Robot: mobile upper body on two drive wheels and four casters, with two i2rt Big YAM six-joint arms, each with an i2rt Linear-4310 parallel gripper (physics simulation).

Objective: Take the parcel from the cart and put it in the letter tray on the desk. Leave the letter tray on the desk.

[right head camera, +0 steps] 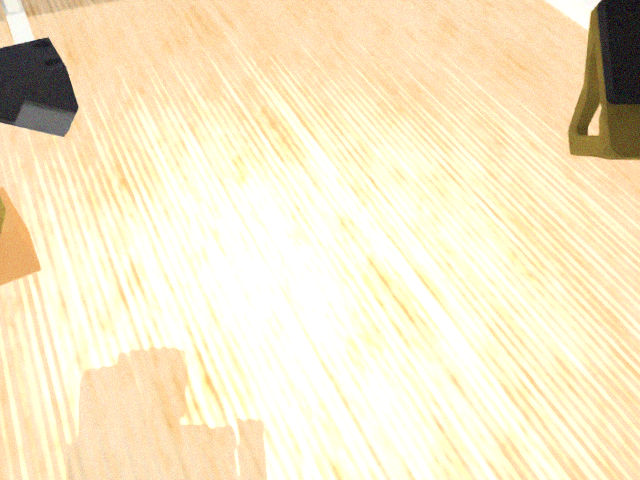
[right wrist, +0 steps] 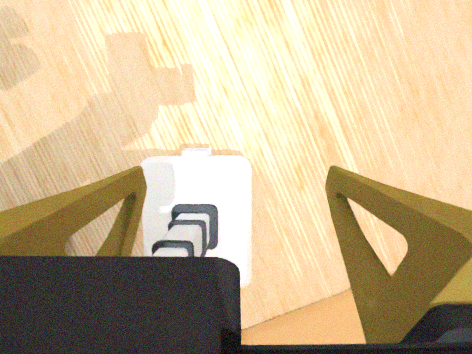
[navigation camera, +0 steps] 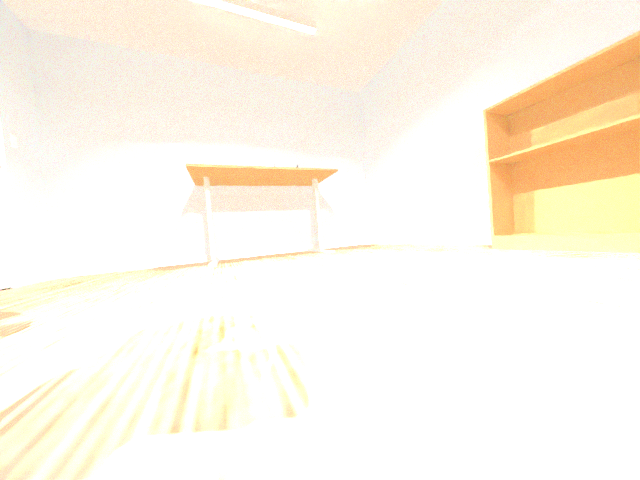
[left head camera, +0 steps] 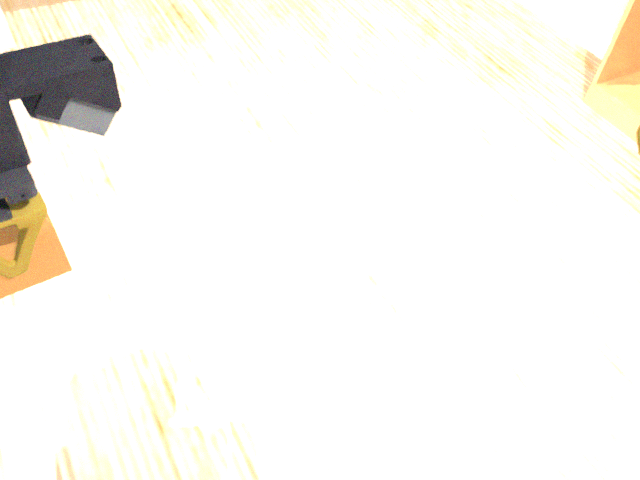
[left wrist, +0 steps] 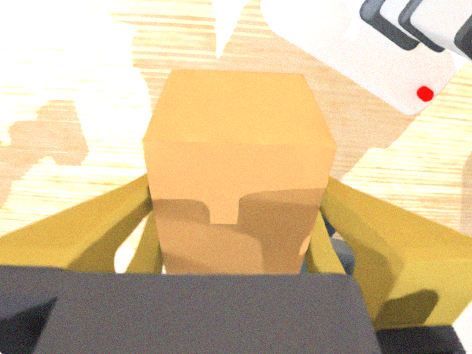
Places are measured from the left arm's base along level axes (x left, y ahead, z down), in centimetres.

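Pixels of known places: left gripper, between the fingertips: (left head camera: 7, 251) (left wrist: 234, 176); right gripper, between the fingertips: (right wrist: 235, 176).
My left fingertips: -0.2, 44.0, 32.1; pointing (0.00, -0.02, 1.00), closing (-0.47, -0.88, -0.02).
Behind a point stands the place of what it marks, as x, y, z.
The parcel, an orange-brown box (left wrist: 240, 110) @(-3.4, 45.6, 30.5) (left head camera: 49, 260) @(-3.5, 42.8, 31.9) (right head camera: 18, 250) @(-3.9, 43.0, 31.0), is held between the yellow fingers of my left gripper (left wrist: 234, 176) @(-0.2, 44.0, 32.1), which is shut on it, above the floor. My right gripper (right wrist: 235, 176) @(-44.7, 34.1, 13.5) is open and empty; part of it shows at the right edge of the right head camera view. In the navigation camera view a desk (navigation camera: 258, 176) @(42.9, 295.1, 48.5) with a wooden top and pale legs stands some way off against the wall. A tiny dark thing shows at its top edge; I cannot tell what it is. The letter tray and the cart do not show.
An open wooden shelf unit (navigation camera: 500, 198) @(-163.2, 215.7, 102.5) stands at the right in the navigation camera view; its corner also shows at the upper right of the left head camera view. My white base (right wrist: 227, 185) @(-37.6, 19.1, 115.0) (left wrist: 350, 57) @(-1.8, 3.8, 115.0) stands on the wood floor. A flat orange-brown surface (right wrist: 300, 322) @(-74.3, -53.7, 122.7) shows low in the right wrist view.
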